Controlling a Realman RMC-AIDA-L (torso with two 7-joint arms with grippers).
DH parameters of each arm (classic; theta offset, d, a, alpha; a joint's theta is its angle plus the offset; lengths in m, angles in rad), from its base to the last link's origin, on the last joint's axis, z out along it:
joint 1: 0 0.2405 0 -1.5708
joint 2: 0 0 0 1.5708
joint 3: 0 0.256 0 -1.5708
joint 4: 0 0 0 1.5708
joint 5: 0 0.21 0 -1.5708
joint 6: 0 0 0 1.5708
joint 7: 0 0.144 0 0
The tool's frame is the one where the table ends.
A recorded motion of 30 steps. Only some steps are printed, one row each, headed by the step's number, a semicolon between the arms.
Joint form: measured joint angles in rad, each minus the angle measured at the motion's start. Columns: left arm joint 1, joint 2, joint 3, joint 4, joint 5, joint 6, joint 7; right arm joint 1, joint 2, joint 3, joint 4, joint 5, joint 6, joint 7.
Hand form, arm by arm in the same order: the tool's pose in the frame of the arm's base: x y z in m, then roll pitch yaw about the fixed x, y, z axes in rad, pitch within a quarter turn. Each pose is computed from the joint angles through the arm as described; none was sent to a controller.
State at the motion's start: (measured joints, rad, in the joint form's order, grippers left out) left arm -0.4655 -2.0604 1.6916 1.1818 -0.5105 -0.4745 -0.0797; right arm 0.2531 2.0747 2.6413 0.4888 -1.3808 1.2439 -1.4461
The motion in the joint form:
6: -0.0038 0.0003 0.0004 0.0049 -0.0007 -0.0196 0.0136; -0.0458 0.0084 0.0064 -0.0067 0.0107 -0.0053 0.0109
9: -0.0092 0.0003 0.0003 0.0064 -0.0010 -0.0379 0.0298; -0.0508 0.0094 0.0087 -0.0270 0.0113 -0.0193 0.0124
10: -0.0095 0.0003 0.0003 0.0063 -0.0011 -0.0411 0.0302; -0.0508 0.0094 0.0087 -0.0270 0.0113 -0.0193 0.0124
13: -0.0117 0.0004 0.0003 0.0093 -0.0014 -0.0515 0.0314; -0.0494 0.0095 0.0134 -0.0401 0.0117 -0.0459 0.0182
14: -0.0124 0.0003 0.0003 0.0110 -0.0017 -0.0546 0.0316; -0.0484 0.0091 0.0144 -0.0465 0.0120 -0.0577 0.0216
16: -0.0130 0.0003 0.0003 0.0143 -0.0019 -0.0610 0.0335; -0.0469 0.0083 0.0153 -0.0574 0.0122 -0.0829 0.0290
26: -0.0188 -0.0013 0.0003 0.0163 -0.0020 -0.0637 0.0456; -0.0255 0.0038 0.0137 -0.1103 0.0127 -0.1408 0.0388
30: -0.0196 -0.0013 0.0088 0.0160 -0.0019 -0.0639 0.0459; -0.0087 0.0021 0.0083 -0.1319 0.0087 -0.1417 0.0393
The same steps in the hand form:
6: -0.1874 0.4132 -0.0253 -2.4228 -0.6277 0.7781; 0.3938 0.2722 0.0643 2.6327 1.2955 -1.9897
9: -0.1864 0.4128 -0.0266 -2.4219 -0.6043 0.7715; 0.3982 0.2684 0.0595 2.5893 1.2830 -2.0598
10: -0.1866 0.4126 -0.0268 -2.4231 -0.6016 0.7735; 0.3982 0.2684 0.0595 2.5893 1.2830 -2.0598
13: -0.1856 0.4123 -0.0273 -2.4266 -0.5946 0.7760; 0.4027 0.2677 0.0571 2.5586 1.2764 -2.1228
14: -0.1851 0.4122 -0.0273 -2.4281 -0.5931 0.7763; 0.4046 0.2675 0.0559 2.5456 1.2720 -2.1496
16: -0.1843 0.4119 -0.0275 -2.4297 -0.5887 0.7762; 0.4085 0.2671 0.0536 2.5274 1.2634 -2.1967
26: -0.1812 0.4126 -0.0280 -2.4265 -0.5803 0.7609; 0.4136 0.2703 0.0421 2.4934 1.2239 -2.2868
30: -0.1802 0.4117 -0.0301 -2.4293 -0.5727 0.7577; 0.4096 0.2749 0.0362 2.4964 1.2023 -2.2737

